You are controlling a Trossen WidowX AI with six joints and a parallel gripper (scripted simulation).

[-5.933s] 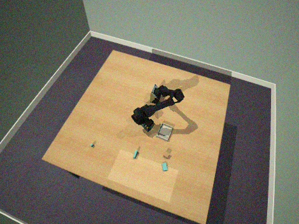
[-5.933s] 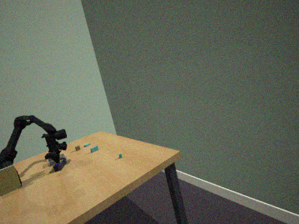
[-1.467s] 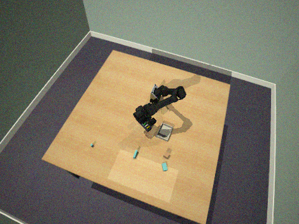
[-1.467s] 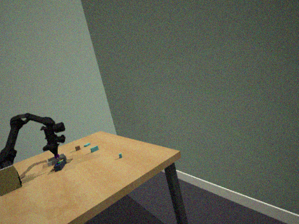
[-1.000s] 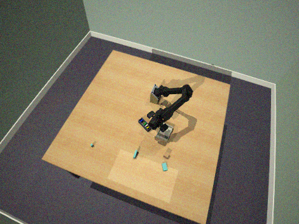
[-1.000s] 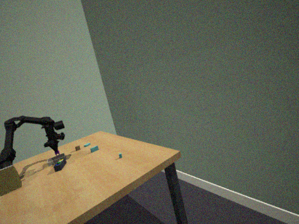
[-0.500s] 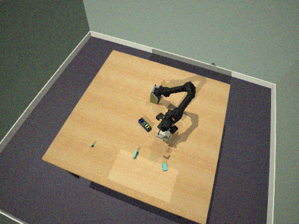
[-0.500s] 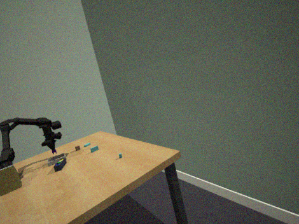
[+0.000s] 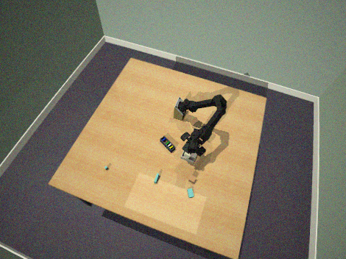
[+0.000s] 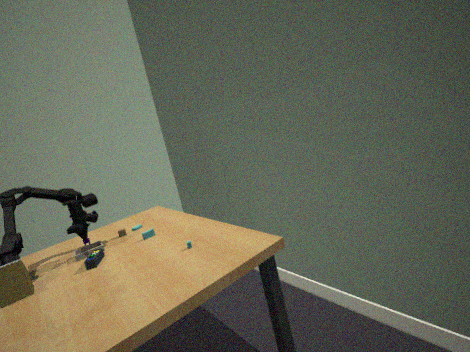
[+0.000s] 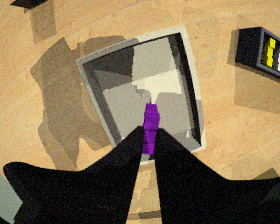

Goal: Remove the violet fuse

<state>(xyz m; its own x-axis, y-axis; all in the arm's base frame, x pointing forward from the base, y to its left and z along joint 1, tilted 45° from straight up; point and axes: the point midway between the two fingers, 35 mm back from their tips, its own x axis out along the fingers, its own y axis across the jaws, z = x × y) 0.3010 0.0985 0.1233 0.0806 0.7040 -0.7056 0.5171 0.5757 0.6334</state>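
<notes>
Right now my gripper tip is 10 mm above the violet fuse. From my gripper tip the other things lie so: grey tray (70 mm below); green fuse (10 mm behind, 180 mm to the right, 50 mm below); blue fuse (40 mm behind, 210 mm to the right, 50 mm below).
</notes>
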